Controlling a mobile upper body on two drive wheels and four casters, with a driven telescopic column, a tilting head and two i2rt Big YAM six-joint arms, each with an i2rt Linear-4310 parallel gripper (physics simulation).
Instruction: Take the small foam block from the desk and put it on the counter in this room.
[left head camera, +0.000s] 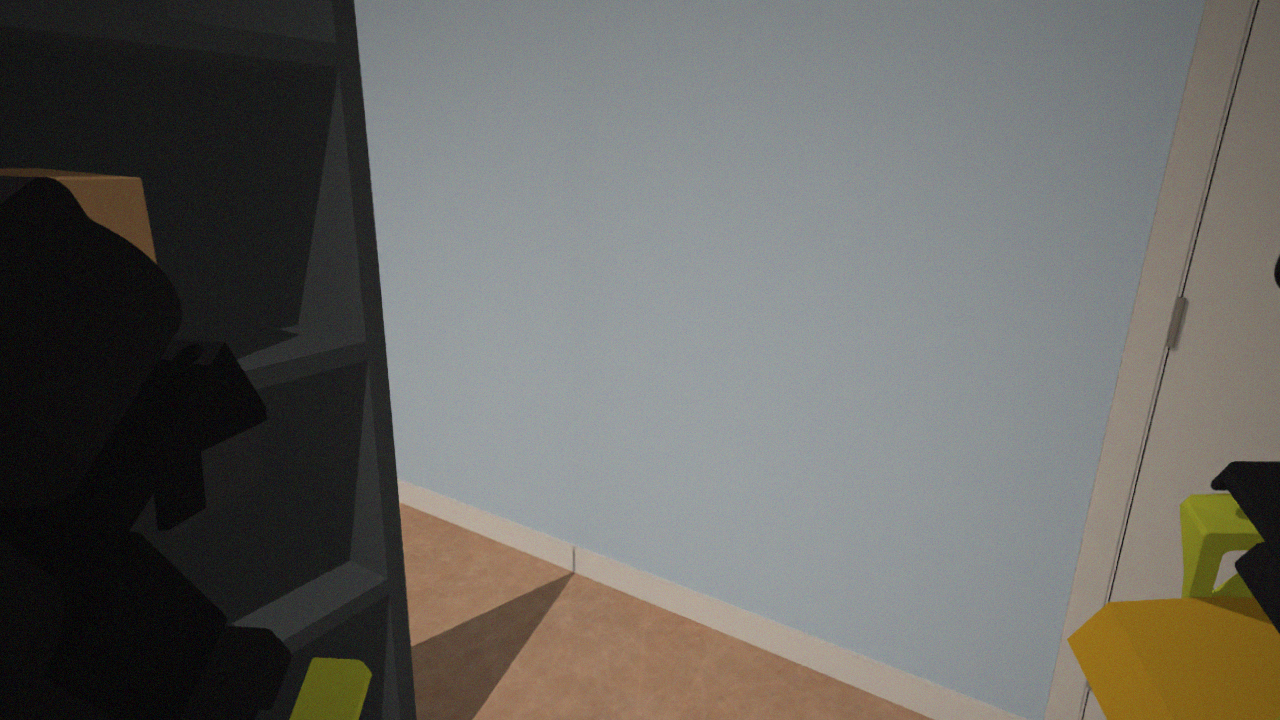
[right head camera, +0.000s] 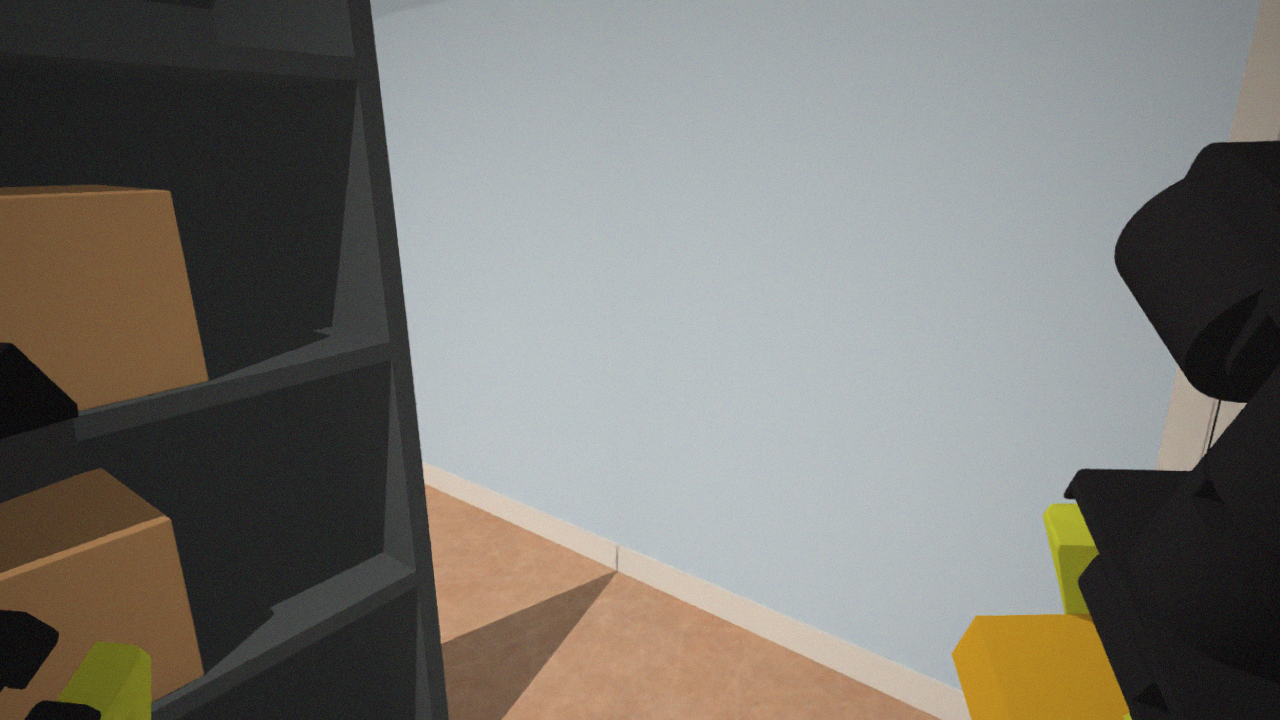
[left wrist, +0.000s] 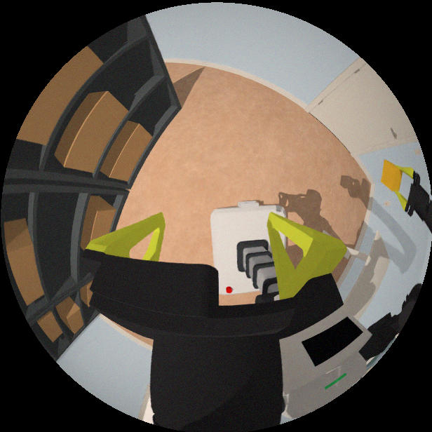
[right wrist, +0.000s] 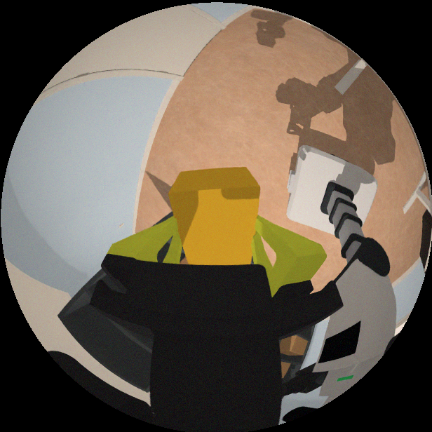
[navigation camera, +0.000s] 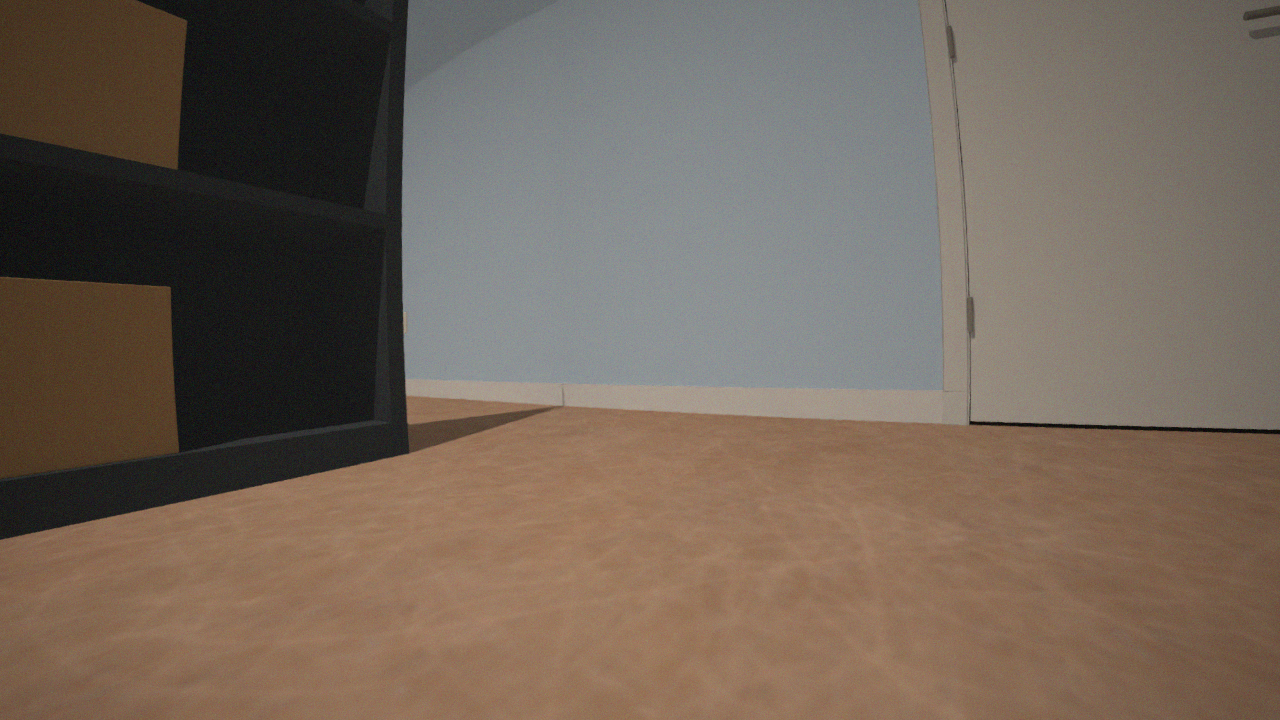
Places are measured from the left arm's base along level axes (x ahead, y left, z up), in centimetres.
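Pixels of known places: right gripper, fingertip midpoint: (left head camera: 1232, 675) (right head camera: 1110, 699).
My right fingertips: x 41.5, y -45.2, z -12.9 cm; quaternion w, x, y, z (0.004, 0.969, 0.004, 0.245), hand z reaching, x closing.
Observation:
Behind a point stands the place of what it marks.
The foam block (left head camera: 1181, 662) @(x 40.4, y -41.6, z -11.4 cm) (right head camera: 1038, 667) @(x 40.9, y -41.7, z -11.1 cm) (left wrist: 391, 175) (right wrist: 225, 225) is orange-yellow. My right gripper (right wrist: 216, 218) (left wrist: 393, 176) is shut on it and holds it in the air, at the lower right of both head camera views. My left gripper (left wrist: 215, 217) is open, with its two yellow-green fingers wide apart and no object between them; the floor and the robot's white base show below it. In the head camera views part of a left finger shows at the lower left. Neither the desk nor the counter can be made out in these views.
A dark shelf unit (left head camera: 375, 358) @(x 130.6, y 26.9, z -24.9 cm) (right head camera: 402, 358) @(x 131.1, y 26.5, z -25.0 cm) (navigation camera: 396, 268) @(x 131.4, y 26.3, z -78.9 cm) with brown boxes (right head camera: 89, 295) (left wrist: 92, 130) (navigation camera: 89, 376) stands at the left. A pale blue wall (left head camera: 760, 313) @(x 183.1, y -48.5, z -27.9 cm) (navigation camera: 698, 197) @(x 181.5, y -50.9, z -48.0 cm) is ahead, with a light door (navigation camera: 1118, 223) @(x 119.5, y -142.0, z -71.1 cm) (left wrist: 370, 105) to its right.

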